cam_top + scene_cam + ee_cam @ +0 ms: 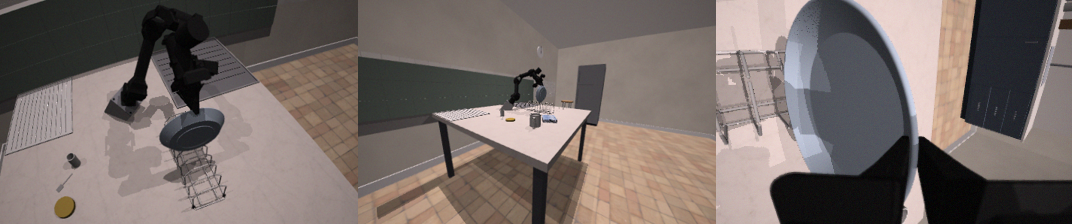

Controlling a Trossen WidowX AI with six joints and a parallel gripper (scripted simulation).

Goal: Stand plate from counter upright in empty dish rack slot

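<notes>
Now: hand 20 mm short of the plate and 110 mm above it. From my hand the other things lie so: small spatula: 30 mm ahead, 510 mm to the right, 320 mm below; then mug: 350 mm ahead, 420 mm to the right, 280 mm below; then yellow disc: 120 mm ahead, 480 mm to the right, 310 mm below.
</notes>
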